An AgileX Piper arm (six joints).
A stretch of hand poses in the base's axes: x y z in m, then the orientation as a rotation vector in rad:
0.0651, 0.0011, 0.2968, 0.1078, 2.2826, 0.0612
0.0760, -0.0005, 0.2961, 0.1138, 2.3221, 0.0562
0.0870, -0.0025, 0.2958, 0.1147, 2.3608, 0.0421
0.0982, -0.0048, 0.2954, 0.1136, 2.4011, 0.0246
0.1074, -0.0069, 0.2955, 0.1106, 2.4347, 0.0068
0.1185, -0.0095, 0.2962, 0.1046, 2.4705, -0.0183
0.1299, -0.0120, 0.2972, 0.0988, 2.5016, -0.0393
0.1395, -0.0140, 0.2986, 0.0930, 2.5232, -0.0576
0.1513, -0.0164, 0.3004, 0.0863, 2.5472, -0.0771
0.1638, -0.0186, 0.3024, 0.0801, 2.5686, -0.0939
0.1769, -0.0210, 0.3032, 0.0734, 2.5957, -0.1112
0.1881, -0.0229, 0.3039, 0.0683, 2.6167, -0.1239
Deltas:
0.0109, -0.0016, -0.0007, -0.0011, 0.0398, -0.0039
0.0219, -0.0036, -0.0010, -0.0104, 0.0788, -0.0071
0.0331, -0.0059, -0.0014, -0.0224, 0.1193, -0.0098
0.0423, -0.0080, -0.0013, -0.0352, 0.1532, -0.0116
0.0534, -0.0106, -0.0006, -0.0538, 0.1896, -0.0134
0.0648, -0.0131, 0.0004, -0.0693, 0.2212, -0.0143
0.0744, -0.0151, 0.0018, -0.0830, 0.2434, -0.0149
0.0862, -0.0175, 0.0036, -0.0976, 0.2680, -0.0151
0.0987, -0.0197, 0.0056, -0.1101, 0.2901, -0.0149
0.1118, -0.0221, 0.0064, -0.1228, 0.3179, -0.0142
0.1230, -0.0240, 0.0071, -0.1320, 0.3395, -0.0135

